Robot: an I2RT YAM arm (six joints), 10 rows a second.
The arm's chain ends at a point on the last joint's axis. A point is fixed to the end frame.
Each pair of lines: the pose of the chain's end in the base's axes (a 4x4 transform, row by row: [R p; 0 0 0 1], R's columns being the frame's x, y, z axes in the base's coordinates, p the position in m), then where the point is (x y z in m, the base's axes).
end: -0.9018, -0.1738, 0.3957, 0.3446; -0.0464, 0.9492, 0.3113, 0.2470; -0.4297, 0.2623, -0.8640, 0.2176; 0, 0, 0, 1
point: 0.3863 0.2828 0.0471
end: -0.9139, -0.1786, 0.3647, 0.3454; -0.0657, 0.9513, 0.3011, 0.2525; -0.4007, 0.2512, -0.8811, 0.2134; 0, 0, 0, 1
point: 0.3814 0.2858 0.0411
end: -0.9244, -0.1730, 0.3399, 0.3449; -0.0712, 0.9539, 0.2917, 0.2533; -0.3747, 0.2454, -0.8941, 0.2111; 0, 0, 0, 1
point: 0.3761 0.2848 0.0375
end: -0.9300, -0.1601, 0.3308, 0.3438; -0.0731, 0.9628, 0.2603, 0.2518; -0.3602, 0.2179, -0.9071, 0.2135; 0, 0, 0, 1
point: 0.3730 0.2775 0.0386
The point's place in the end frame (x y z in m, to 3 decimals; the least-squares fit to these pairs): 0.034 -0.018 0.175
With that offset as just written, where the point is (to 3 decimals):
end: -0.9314, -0.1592, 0.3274, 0.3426; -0.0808, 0.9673, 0.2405, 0.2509; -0.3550, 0.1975, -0.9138, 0.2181; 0, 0, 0, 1
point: 0.371 0.273 0.043
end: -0.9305, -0.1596, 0.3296, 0.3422; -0.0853, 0.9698, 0.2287, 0.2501; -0.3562, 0.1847, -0.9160, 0.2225; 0, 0, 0, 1
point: 0.371 0.270 0.047
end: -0.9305, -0.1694, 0.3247, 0.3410; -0.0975, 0.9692, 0.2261, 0.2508; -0.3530, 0.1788, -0.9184, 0.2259; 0, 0, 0, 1
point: 0.369 0.270 0.050
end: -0.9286, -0.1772, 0.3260, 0.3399; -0.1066, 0.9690, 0.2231, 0.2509; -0.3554, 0.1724, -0.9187, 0.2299; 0, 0, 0, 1
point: 0.369 0.269 0.054
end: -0.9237, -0.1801, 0.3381, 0.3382; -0.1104, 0.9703, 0.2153, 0.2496; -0.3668, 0.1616, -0.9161, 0.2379; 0, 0, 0, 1
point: 0.369 0.266 0.062
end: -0.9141, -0.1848, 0.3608, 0.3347; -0.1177, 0.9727, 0.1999, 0.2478; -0.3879, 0.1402, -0.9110, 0.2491; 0, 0, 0, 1
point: 0.370 0.261 0.074
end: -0.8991, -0.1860, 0.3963, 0.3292; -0.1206, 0.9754, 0.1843, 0.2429; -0.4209, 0.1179, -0.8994, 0.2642; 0, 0, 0, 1
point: 0.371 0.253 0.090
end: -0.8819, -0.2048, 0.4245, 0.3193; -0.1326, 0.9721, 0.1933, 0.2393; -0.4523, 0.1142, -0.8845, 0.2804; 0, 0, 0, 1
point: 0.367 0.251 0.108
